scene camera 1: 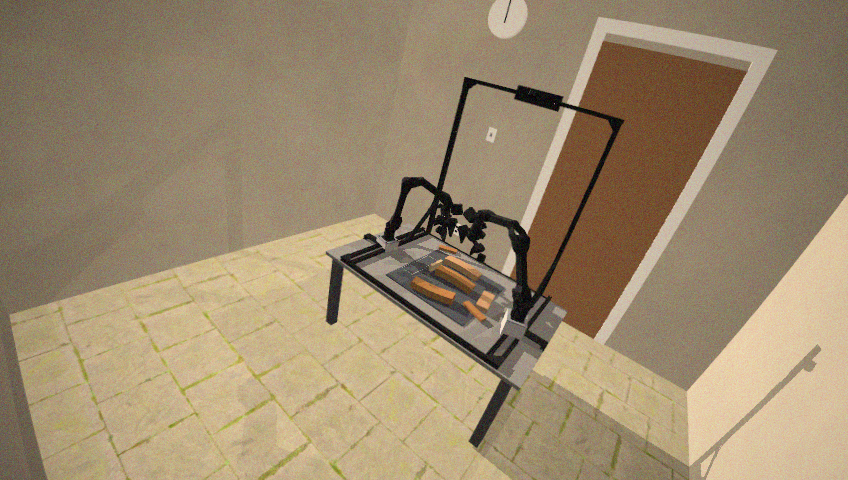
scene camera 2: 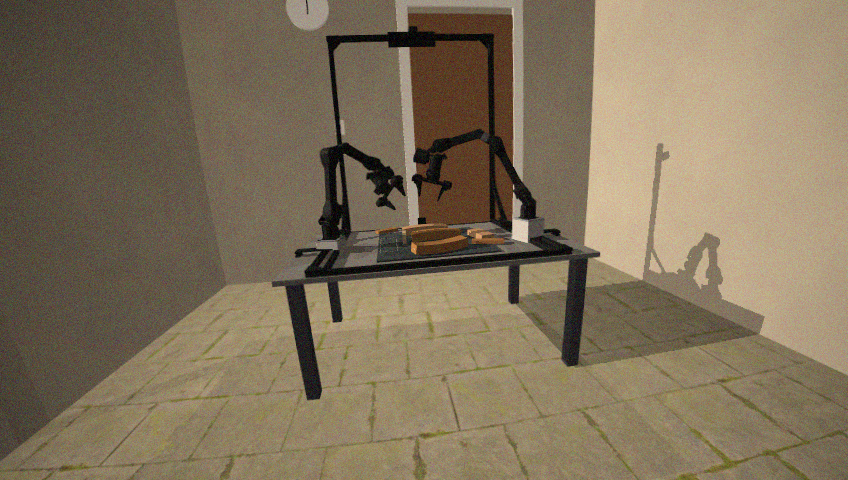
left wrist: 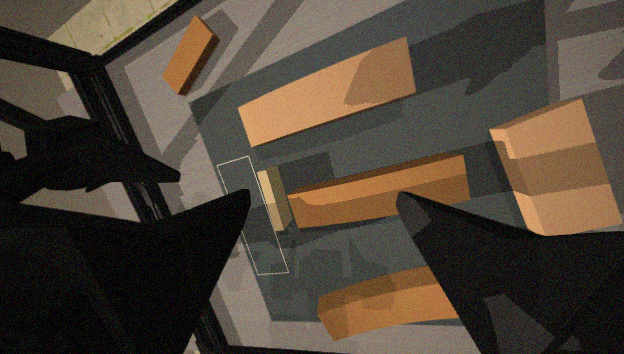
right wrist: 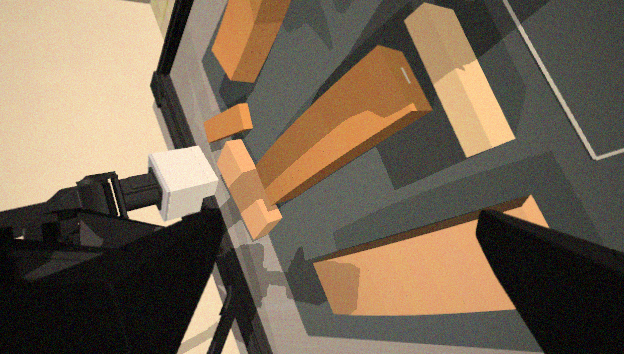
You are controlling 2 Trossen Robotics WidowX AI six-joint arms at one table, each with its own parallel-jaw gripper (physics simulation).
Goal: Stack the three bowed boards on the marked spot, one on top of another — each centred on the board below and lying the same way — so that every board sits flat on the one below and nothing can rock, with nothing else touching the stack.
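Frame: origin at the left arm's base, x ahead, y left, z up, level; millimetres.
Where they show: left gripper, fingertip midpoint: [scene camera 1: 465,249] [scene camera 2: 428,198] [left wrist: 324,197]; right gripper, fingertip midpoint: [scene camera 1: 446,239] [scene camera 2: 400,203] [left wrist: 172,199] [right wrist: 348,221]; left arm's base, origin of the base link: [scene camera 1: 517,317] [scene camera 2: 528,217] [right wrist: 156,188]; right arm's base, origin of the base link: [scene camera 1: 388,238] [scene camera 2: 330,238].
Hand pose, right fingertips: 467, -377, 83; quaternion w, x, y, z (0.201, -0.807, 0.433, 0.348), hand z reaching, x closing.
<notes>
Things, the pixels of their centre, and the offset from my right fingertips, as dx, dy, dz. Level surfaces: height alone.
- dark mat, its level: dz -177
- front board, body centre: [left wrist: 385,304] [scene camera 2: 440,244] [scene camera 1: 433,290] -39, +309, -151
- middle board, body centre: [right wrist: 322,144] [left wrist: 368,192] [scene camera 2: 436,235] [scene camera 1: 455,279] -121, +130, -156
- back board, body centre: [right wrist: 407,268] [left wrist: 319,102] [scene camera 2: 425,230] [scene camera 1: 462,268] -138, -20, -158
- pale block, body centre: [right wrist: 459,79] [left wrist: 276,197] [scene camera 1: 435,265] +14, +56, -156
- light orange block, body centre: [right wrist: 247,188] [left wrist: 550,172] [scene camera 2: 480,234] [scene camera 1: 485,301] -312, +222, -164
- thin orange piece, body centre: [right wrist: 225,125] [scene camera 2: 487,241] [scene camera 1: 474,311] -271, +330, -169
Three curved orange boards lie apart on the dark mat [scene camera 1: 404,278] [scene camera 2: 393,253]: the front board [scene camera 1: 432,290] [scene camera 2: 439,245] [left wrist: 390,303] [right wrist: 250,40], the middle board [scene camera 1: 455,277] [left wrist: 380,192] [right wrist: 340,125] and the back board [scene camera 1: 462,266] [left wrist: 325,95] [right wrist: 425,275]. The marked spot, a thin white rectangle [left wrist: 233,161] [right wrist: 596,158], holds no board. My left gripper [scene camera 2: 429,195] [left wrist: 324,197] is open and empty, high above the mat. My right gripper [scene camera 2: 397,201] [right wrist: 348,221] is open and empty, also raised, left of it in scene camera 2.
A pale block [left wrist: 275,200] [right wrist: 460,80] lies between the middle board and the marked rectangle. A light orange block [scene camera 1: 484,299] [left wrist: 560,170] [right wrist: 248,190] and a thin orange piece [scene camera 1: 474,310] [right wrist: 227,122] lie at the mat's right in scene camera 1. Another orange piece [scene camera 1: 447,249] [left wrist: 190,55] lies behind the mat.
</notes>
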